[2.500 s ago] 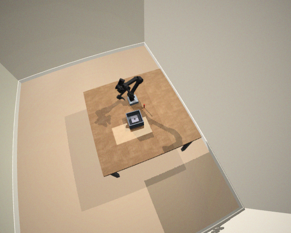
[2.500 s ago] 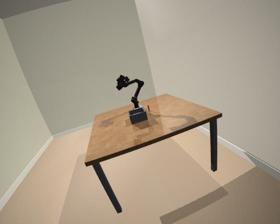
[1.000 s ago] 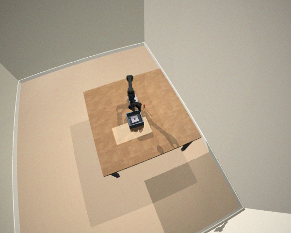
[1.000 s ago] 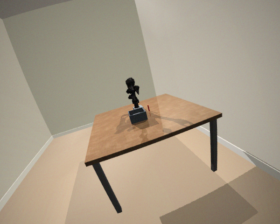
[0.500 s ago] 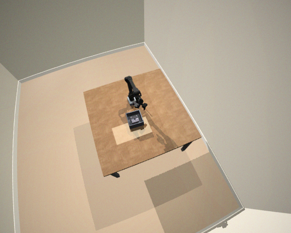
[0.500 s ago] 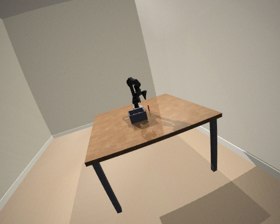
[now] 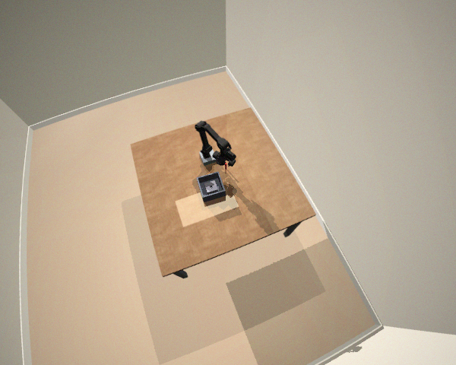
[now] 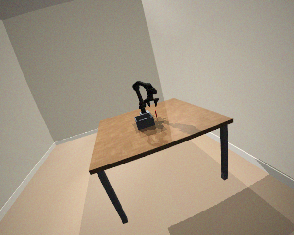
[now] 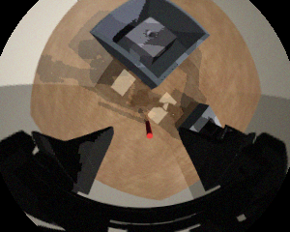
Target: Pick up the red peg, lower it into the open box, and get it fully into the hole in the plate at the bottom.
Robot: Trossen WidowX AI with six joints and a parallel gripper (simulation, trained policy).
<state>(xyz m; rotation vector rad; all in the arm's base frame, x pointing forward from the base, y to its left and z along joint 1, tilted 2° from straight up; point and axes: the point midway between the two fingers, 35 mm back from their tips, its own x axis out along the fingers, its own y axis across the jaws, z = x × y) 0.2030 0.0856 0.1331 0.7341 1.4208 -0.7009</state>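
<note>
Now: gripper tip 100 mm above the red peg, 40 mm past it and 30 mm to the right of it. From my gripper tip the other things lie so: grey box 160 mm to the right, 120 mm below, 110 mm ahead.
</note>
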